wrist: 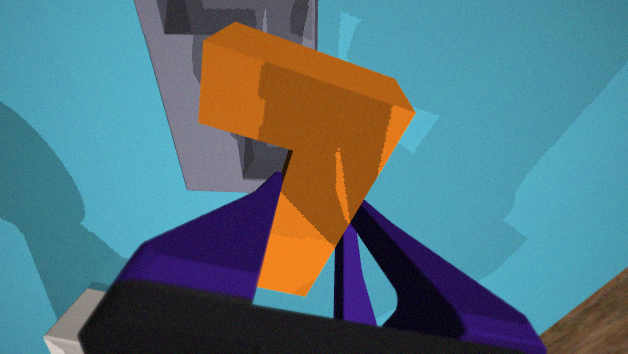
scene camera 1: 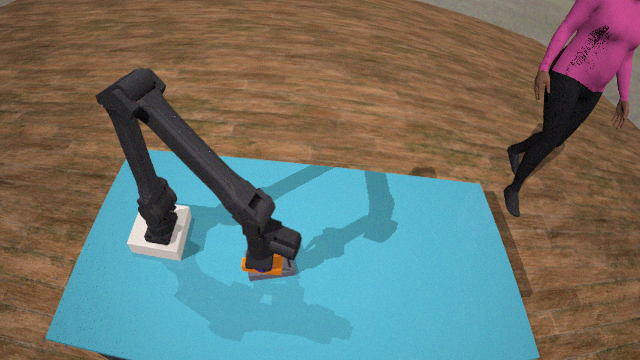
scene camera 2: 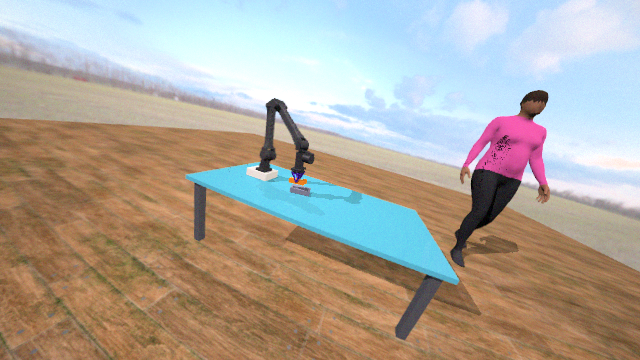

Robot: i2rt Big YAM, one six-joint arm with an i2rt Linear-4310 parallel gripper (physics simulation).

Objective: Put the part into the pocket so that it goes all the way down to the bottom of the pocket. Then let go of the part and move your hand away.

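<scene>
The orange L-shaped part is held between the purple fingers of my gripper, which is shut on one leg of it. The grey block with the pocket lies on the table below the part. In scene camera 2 a gap shows between the part and the block. In the wrist view the part is turned relative to the block and covers much of its pocket; part of the pocket shows at the top and beside the inner corner of the part.
The blue table carries the white base block of the arm, left of the grey block in scene camera 1. A person in a pink top stands on the wooden floor beyond the table's right end.
</scene>
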